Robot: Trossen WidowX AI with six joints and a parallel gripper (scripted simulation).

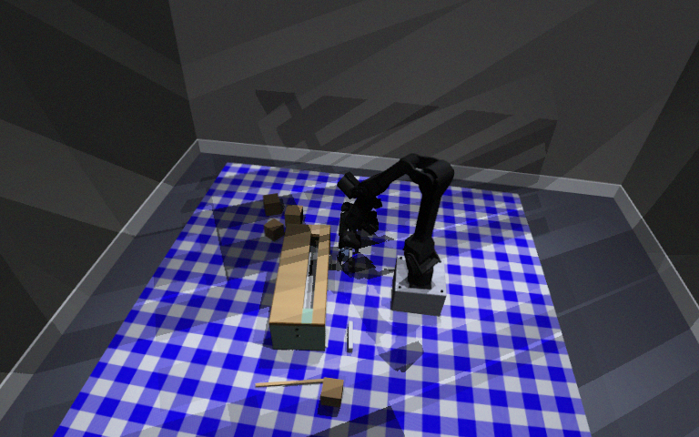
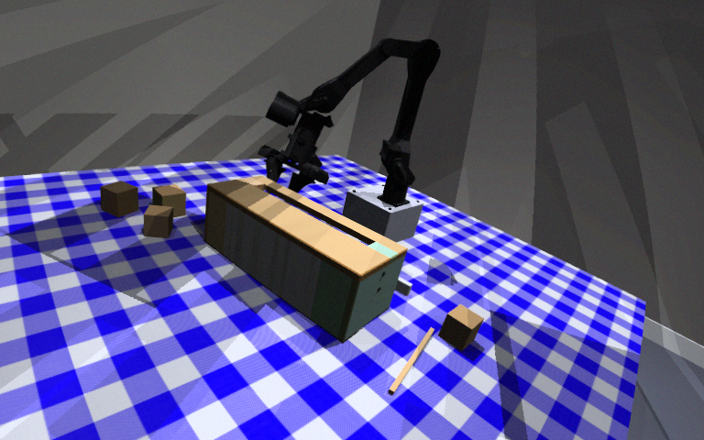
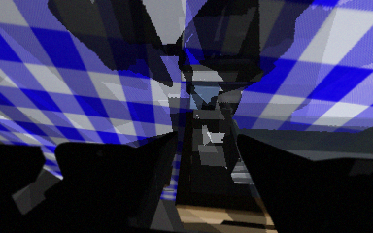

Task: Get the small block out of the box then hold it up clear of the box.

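Right now my gripper tip is 6 cm above the bluish-grey block and 1 cm past it. From my gripper tip the other things lie so: thin brown stick 46 cm to the left, 8 cm below, 7 cm ahead.
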